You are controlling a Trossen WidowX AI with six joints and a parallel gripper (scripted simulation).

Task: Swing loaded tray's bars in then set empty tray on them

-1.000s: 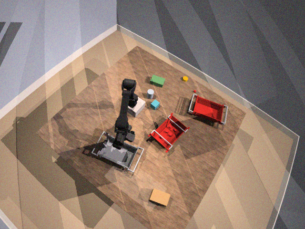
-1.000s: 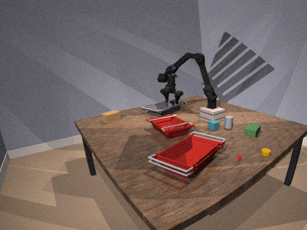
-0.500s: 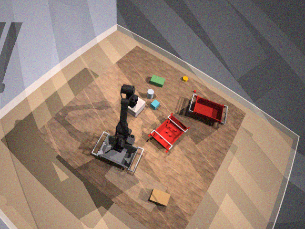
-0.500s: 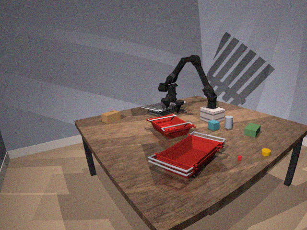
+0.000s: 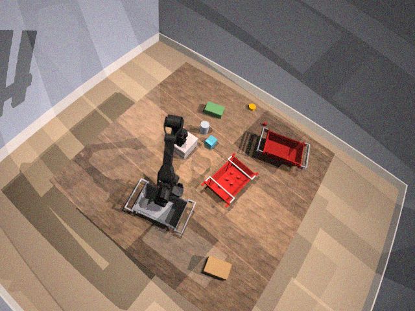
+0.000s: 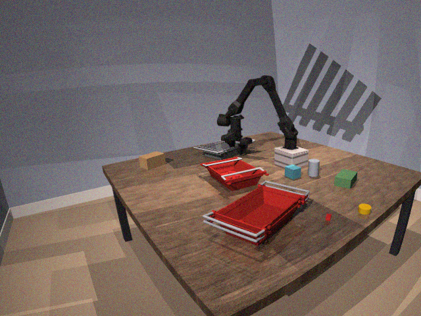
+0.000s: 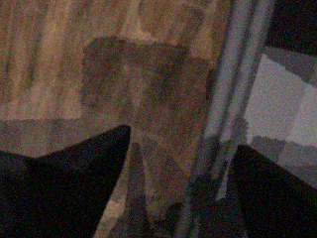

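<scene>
My gripper tip is now 1 cm short of the grey tray, 8 cm to the left of it and 3 cm below it. The rest, counted from my gripper tip: teal cube 2 cm ahead, 43 cm to the left, 1 cm above; tan box 43 cm ahead, 19 cm to the right, 2 cm above; grey cylinder 6 cm behind, 49 cm to the left, 2 cm above.
</scene>
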